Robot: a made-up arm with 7 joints.
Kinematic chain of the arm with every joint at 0, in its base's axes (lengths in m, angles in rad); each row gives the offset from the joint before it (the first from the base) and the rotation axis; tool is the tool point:
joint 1: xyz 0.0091 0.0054 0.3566 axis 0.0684 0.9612 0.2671
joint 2: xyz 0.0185 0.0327 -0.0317 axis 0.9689 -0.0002 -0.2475
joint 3: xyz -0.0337 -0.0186 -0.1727 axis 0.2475 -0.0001 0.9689
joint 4: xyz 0.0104 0.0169 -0.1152 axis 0.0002 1 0
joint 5: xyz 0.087 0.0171 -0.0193 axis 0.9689 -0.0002 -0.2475
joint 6: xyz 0.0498 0.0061 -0.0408 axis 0.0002 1 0
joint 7: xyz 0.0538 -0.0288 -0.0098 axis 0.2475 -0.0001 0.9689
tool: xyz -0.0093 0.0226 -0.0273
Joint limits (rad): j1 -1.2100..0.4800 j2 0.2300..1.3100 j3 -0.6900..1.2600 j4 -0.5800..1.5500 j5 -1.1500..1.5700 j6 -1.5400..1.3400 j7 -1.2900..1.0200
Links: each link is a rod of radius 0.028 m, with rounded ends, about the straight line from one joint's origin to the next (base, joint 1, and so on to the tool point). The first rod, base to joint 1, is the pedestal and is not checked.
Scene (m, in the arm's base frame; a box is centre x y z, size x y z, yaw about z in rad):
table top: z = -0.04
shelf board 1: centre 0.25 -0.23 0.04 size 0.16 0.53 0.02 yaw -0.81
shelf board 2: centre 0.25 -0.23 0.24 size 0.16 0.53 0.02 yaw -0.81
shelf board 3: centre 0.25 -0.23 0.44 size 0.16 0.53 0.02 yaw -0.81
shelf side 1: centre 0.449 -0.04 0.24 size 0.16 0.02 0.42 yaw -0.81
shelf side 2: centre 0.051 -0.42 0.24 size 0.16 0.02 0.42 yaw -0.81
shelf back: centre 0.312 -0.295 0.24 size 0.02 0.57 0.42 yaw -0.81
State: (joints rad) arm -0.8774 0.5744 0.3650 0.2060 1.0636 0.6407 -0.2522
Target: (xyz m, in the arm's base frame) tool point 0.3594 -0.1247 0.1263
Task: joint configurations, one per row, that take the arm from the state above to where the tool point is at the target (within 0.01 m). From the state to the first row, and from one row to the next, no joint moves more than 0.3 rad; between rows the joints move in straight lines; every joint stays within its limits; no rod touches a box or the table.
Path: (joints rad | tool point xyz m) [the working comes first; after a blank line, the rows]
Joints at the target: -0.7223 0.2300 -0.6900 -0.2195 -0.2769 0.3873 -0.7883
Straight joint move there: touches shelf side 1.

1: -0.7433 0.5429 0.1951 0.0488 0.7712 0.3913 -0.3812 | 0.4011 0.2390 0.2363
2: -0.6091 0.5115 0.0253 -0.1084 0.4787 0.1419 -0.5103 | 0.4014 0.1726 0.1910
3: -0.4750 0.4800 -0.1446 -0.2656 0.1863 -0.1074 -0.6393 | 0.3709 0.1003 0.1510
4: -0.3408 0.4485 -0.3144 -0.4228 -0.1061 -0.3568 -0.7683 | 0.3131 0.0379 0.1280
5: -0.2067 0.4171 -0.4843 -0.5800 -0.3986 -0.6062 -0.8973 | 0.2425 -0.0019 0.1263
6: -0.3356 0.3703 -0.5357 -0.4899 -0.3682 -0.3578 -0.8701 | 0.2793 -0.0357 0.1203
7: -0.4645 0.3235 -0.5871 -0.3998 -0.3377 -0.1095 -0.8428 | 0.3110 -0.0683 0.1180
8: -0.5934 0.2768 -0.6386 -0.3096 -0.3073 0.1389 -0.8156 | 0.3376 -0.0984 0.1197
9: -0.7223 0.2300 -0.6900 -0.2195 -0.2769 0.3873 -0.7883 | 0.3594 -0.1247 0.1263

